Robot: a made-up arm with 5 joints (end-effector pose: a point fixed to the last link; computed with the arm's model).
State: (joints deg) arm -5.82 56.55 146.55 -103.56 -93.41
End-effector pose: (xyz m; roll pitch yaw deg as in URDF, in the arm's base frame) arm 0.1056 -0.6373 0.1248 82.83 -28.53 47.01
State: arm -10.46 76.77 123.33 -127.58 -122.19
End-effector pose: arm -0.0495 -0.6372 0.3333 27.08 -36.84 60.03
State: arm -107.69 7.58 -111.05 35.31 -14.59
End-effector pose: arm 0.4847 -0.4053 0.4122 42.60 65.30 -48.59
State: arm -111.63 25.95 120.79 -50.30 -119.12
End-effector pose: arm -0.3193 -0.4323 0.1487 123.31 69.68 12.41
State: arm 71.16 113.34 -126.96 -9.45 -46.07
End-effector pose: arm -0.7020 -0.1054 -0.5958 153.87 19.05 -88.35
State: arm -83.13 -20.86 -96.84 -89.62 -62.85
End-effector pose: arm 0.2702 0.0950 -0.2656 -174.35 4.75 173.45
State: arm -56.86 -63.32 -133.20 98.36 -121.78
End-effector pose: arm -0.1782 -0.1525 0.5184 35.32 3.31 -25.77
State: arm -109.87 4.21 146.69 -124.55 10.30
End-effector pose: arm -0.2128 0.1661 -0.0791 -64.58 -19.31 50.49
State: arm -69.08 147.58 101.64 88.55 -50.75
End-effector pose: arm -0.0380 -0.0772 0.1998 -176.05 13.22 170.74
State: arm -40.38 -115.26 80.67 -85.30 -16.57
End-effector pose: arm -0.7399 0.4867 0.7042 0.97 -42.62 11.21
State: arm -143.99 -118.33 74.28 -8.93 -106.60
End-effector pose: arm 0.2947 0.1391 0.9124 -32.95 -7.64 63.83
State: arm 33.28 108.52 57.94 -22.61 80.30
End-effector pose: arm -0.0415 -0.4380 0.0365 52.52 -0.30 -125.85
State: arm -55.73 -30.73 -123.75 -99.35 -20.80
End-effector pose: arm 0.2329 0.1375 -0.1852 -152.74 6.61 157.00
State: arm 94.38 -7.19 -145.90 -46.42 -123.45
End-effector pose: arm -0.3263 -0.3119 0.3837 -43.41 -39.65 62.25
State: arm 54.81 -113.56 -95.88 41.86 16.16
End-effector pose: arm -0.3481 0.1132 0.3182 61.82 -10.98 133.68
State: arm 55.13 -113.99 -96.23 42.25 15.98
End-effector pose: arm -0.3455 0.1143 0.3152 61.89 -10.95 134.03
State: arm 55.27 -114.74 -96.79 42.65 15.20
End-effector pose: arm -0.3418 0.1164 0.3139 61.86 -10.96 134.39
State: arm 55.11 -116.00 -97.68 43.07 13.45
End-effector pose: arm -0.3365 0.1203 0.3150 61.65 -11.05 134.78
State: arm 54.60 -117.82 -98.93 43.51 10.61
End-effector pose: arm -0.3294 0.1262 0.3186 61.23 -11.25 135.18
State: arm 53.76 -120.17 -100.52 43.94 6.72
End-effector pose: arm -0.3209 0.1341 0.3241 60.60 -11.52 135.55
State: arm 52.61 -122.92 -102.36 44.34 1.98
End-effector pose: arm -0.3115 0.1437 0.3308 59.78 -11.86 135.85
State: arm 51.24 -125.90 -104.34 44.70 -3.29
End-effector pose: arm -0.3019 0.1545 0.3376 58.84 -12.22 136.08
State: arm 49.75 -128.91 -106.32 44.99 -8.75
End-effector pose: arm -0.2930 0.1656 0.3439 57.80 -12.55 136.24
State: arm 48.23 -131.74 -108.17 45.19 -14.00
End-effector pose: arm -0.2855 0.1763 0.3493 56.78 -12.84 136.34
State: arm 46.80 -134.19 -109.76 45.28 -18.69
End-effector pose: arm -0.2798 0.1857 0.3540 55.80 -13.05 136.39
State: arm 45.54 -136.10 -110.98 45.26 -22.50
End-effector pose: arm -0.2762 0.1931 0.3582 54.96 -13.20 136.41
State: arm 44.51 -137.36 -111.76 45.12 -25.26
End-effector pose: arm -0.2743 0.1981 0.3623 54.28 -13.31 136.39
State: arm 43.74 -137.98 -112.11 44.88 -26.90
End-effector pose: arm -0.2740 0.2008 0.3665 53.82 -13.37 136.34
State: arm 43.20 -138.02 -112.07 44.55 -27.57
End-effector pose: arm -0.2749 0.2014 0.3709 53.53 -13.41 136.25
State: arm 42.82 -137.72 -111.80 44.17 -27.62
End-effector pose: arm -0.2766 0.2008 0.3754 53.38 -13.42 136.14
